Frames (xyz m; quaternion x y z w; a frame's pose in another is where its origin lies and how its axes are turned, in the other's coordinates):
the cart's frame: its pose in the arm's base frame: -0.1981 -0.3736 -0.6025 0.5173 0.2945 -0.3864 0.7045
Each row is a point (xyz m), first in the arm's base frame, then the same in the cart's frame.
Working: the arm's base frame: its pose in the cart's frame: -0.4759 0.5323 -0.1788 -0.5173 -0.2945 0.3864 0.7045

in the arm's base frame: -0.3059 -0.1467 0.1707
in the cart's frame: -0.7413 0.3338 0.0066
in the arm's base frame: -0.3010 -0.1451 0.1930
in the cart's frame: -0.7572 0.3494 0.0116
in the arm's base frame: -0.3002 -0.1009 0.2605
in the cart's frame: -0.8224 0.3912 -0.0110
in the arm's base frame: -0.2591 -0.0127 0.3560
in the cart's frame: -0.8997 0.4887 -0.0669
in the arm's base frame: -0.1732 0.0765 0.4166
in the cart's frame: -0.9251 0.6068 -0.1333
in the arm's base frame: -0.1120 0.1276 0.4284
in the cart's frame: -0.9146 0.6732 -0.1778
